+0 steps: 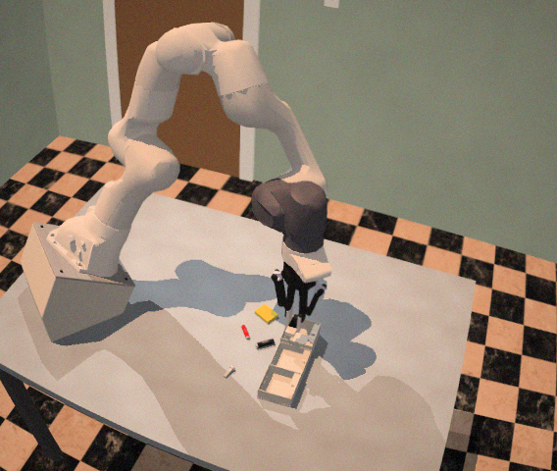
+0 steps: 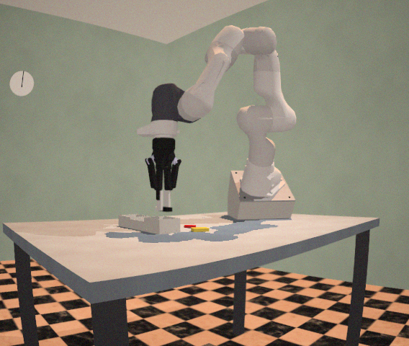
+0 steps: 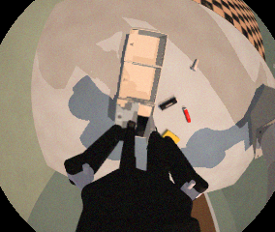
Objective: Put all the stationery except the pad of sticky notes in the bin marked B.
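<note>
Now: hand 20 mm short of the bin, 70 mm to the left of it and 80 mm above it. From my hand the other things lie so: yellow sticky-note pad: 100 mm behind, 60 mm to the left, 100 mm below; then black pen-like thing: 60 mm behind, 40 mm to the right, 90 mm below; then black-and-white block: 10 mm to the right, 30 mm below.
</note>
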